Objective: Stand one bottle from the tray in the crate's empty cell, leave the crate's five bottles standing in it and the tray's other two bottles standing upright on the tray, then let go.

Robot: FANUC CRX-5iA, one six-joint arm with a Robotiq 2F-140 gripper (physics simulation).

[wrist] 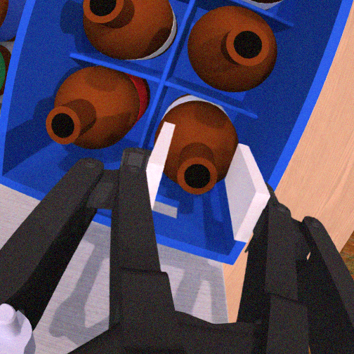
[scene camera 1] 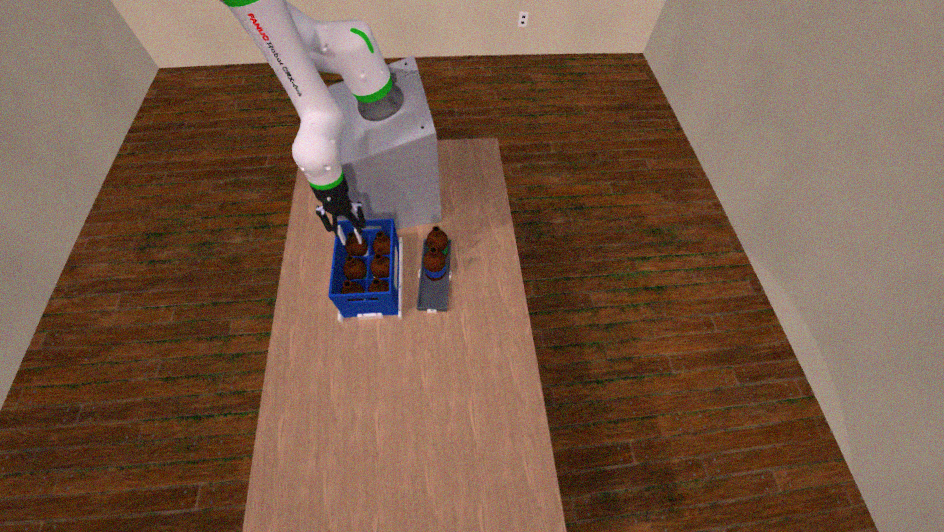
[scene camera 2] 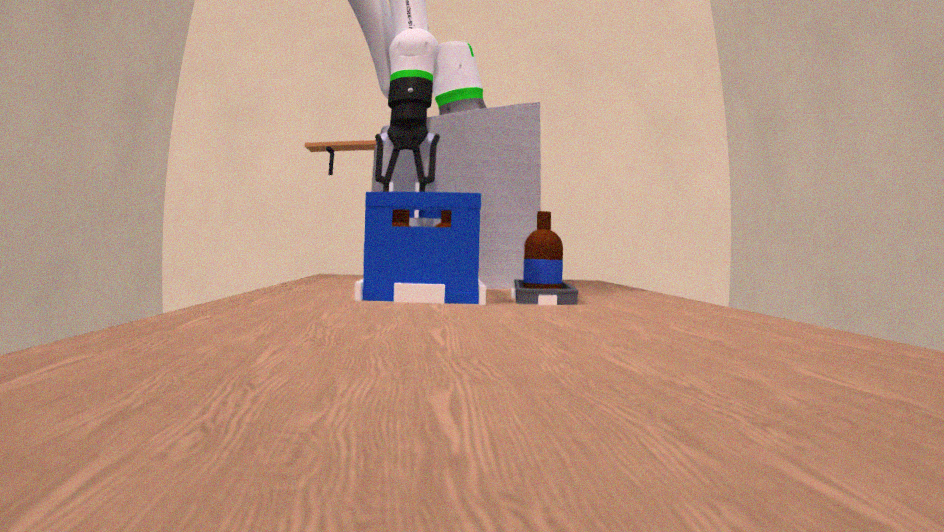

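Seen in the pictures: gripper, between the fingertips: [scene camera 1: 352, 240]; arm's base, origin of its link: [scene camera 1: 381, 103].
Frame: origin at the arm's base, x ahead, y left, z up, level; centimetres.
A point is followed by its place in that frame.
Note:
The blue crate [scene camera 1: 370, 305] {x 54.2, y -10.3, z -32.1 cm} [scene camera 2: 423, 257] {x 54.1, y -11.3, z -34.0 cm} [wrist: 300, 75] has a brown bottle upright in each cell seen in the first scene view. My gripper [scene camera 1: 350, 236] {x 32.6, y -14.9, z -26.9 cm} [scene camera 2: 404, 188] [wrist: 200, 152] is partly open, pointing down into the crate's back left cell. Its white pads stand on either side of the neck of the bottle [scene camera 1: 356, 247] {x 33.9, y -14.1, z -29.0 cm} [wrist: 200, 120] there, with gaps, and do not grip it. On the grey tray [scene camera 1: 432, 297] {x 50.1, y 9.4, z -40.6 cm} [scene camera 2: 522, 297] {x 54.3, y 4.7, z -40.1 cm}, a blue-labelled bottle [scene camera 1: 434, 261] {x 42.4, y 11.4, z -29.1 cm} [scene camera 2: 543, 264] {x 43.8, y 10.6, z -34.9 cm} and a green-labelled bottle [scene camera 1: 436, 239] {x 34.1, y 12.9, z -28.9 cm} stand upright. The crate's front wall hides the lower parts of its bottles.
The tray stands right of the crate on the wooden table [scene camera 1: 396, 409] {x 85.4, y -4.9, z -41.1 cm} [scene camera 2: 423, 409] {x 117.0, y -13.2, z -41.1 cm}. The grey robot pedestal [scene camera 1: 396, 178] {x 19.5, y 2.1, z -13.1 cm} [scene camera 2: 502, 171] {x 19.0, y 6.7, z -15.0 cm} rises close behind the crate. Neighbouring bottles [wrist: 95, 107] [wrist: 232, 50] stand close to the fingers. A wall shelf [scene camera 2: 340, 145] shows behind.

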